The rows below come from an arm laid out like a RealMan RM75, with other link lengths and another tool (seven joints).
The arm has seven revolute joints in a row. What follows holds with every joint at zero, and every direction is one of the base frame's.
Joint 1 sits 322.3 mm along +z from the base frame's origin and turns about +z.
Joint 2 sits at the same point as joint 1 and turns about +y.
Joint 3 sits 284.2 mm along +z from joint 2 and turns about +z.
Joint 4 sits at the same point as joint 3 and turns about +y.
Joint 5 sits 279.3 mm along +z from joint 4 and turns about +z.
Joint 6 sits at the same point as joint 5 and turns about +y.
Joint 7 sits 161.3 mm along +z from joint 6 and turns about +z.
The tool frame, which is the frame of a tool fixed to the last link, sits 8 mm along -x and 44 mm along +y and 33 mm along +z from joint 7; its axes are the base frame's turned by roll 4.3, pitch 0 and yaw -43 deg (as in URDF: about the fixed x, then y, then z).
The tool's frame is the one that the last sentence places.
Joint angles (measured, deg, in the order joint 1, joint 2, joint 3, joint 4, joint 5, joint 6, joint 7), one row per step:
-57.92 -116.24 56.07 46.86 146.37 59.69 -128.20
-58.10 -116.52 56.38 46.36 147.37 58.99 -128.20
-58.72 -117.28 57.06 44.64 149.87 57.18 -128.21
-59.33 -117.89 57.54 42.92 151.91 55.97 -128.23
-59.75 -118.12 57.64 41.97 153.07 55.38 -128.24
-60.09 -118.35 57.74 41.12 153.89 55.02 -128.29
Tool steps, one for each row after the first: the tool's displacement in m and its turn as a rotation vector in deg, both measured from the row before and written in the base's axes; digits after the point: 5 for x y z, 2 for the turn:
-0.00244 0.00030 -0.00431 0.05 1.04 -0.07
-0.00636 -0.00001 -0.01270 -0.16 2.53 -0.08
-0.00581 -0.00152 -0.01141 -0.57 2.08 0.06
-0.00289 -0.00030 -0.00479 -0.23 1.13 0.01
-0.00227 -0.00115 -0.00487 -0.40 0.79 0.12

